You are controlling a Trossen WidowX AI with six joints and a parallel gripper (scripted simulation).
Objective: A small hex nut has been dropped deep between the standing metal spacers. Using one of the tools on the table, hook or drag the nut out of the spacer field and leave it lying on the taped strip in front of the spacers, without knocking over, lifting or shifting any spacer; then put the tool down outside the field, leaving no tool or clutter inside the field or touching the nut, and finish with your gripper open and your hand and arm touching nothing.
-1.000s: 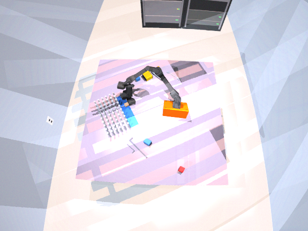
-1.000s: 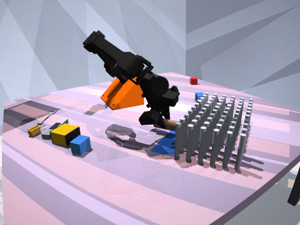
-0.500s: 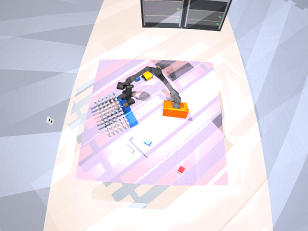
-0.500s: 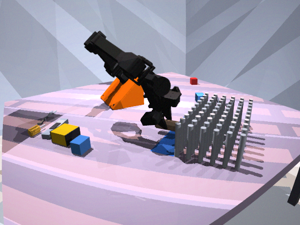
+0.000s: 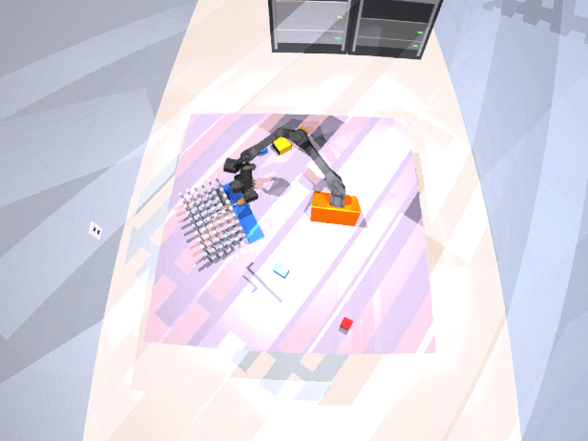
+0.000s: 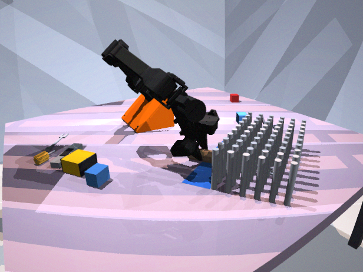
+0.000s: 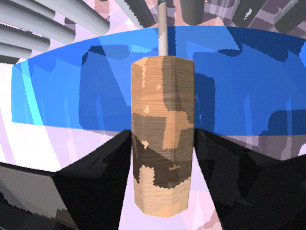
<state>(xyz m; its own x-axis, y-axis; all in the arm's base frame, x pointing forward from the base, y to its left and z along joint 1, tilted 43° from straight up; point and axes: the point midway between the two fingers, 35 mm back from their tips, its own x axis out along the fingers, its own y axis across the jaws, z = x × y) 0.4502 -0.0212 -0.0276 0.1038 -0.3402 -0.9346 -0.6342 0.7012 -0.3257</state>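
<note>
Right now the blue taped strip is 1 cm ahead of my gripper tip, 5 cm to the left of it and 2 cm below it. The rest, counted from my gripper tip: hook tool 8 cm ahead, 7 cm to the left; red cube 58 cm behind, 49 cm to the left; yellow block 10 cm behind, 36 cm to the right.
</note>
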